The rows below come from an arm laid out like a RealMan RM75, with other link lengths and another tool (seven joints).
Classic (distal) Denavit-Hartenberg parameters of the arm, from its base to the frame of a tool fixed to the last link. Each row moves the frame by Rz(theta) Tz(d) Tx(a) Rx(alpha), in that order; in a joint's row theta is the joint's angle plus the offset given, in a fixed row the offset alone. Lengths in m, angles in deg.
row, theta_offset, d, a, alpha
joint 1, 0, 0.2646, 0, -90
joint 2, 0, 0, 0, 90
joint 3, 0, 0.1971, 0, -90
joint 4, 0, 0, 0, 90
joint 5, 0, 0.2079, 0, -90
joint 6, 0, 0, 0, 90
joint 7, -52.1, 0.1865, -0.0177, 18.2
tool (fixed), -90, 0.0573, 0, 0
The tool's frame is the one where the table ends.
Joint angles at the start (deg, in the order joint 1, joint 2, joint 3, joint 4, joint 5, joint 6, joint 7):
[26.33, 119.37, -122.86, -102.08, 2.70, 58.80, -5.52]
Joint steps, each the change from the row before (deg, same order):
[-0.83, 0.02, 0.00, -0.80, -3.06, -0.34, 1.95]
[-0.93, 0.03, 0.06, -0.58, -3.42, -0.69, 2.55]
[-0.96, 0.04, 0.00, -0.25, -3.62, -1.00, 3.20]
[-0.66, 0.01, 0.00, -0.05, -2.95, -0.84, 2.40]
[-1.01, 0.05, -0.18, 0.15, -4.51, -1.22, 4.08]
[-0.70, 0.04, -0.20, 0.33, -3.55, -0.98, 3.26]
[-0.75, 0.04, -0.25, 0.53, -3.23, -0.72, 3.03]
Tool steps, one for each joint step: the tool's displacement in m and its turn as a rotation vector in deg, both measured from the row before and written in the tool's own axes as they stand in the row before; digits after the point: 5 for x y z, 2 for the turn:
[0.00776, 0.00904, 0.00008, -2.06, 1.89, 0.30]
[0.00850, 0.01069, 0.00096, -2.40, 2.19, 0.72]
[0.00808, 0.01111, 0.00182, -2.53, 2.29, 1.15]
[0.00649, 0.00856, 0.00191, -1.88, 1.88, 0.60]
[0.00816, 0.01217, 0.00277, -2.78, 2.65, 1.14]
[0.00572, 0.00865, 0.00250, -1.98, 2.03, 0.78]
[0.00274, 0.00875, 0.00220, -1.93, 1.51, 0.61]

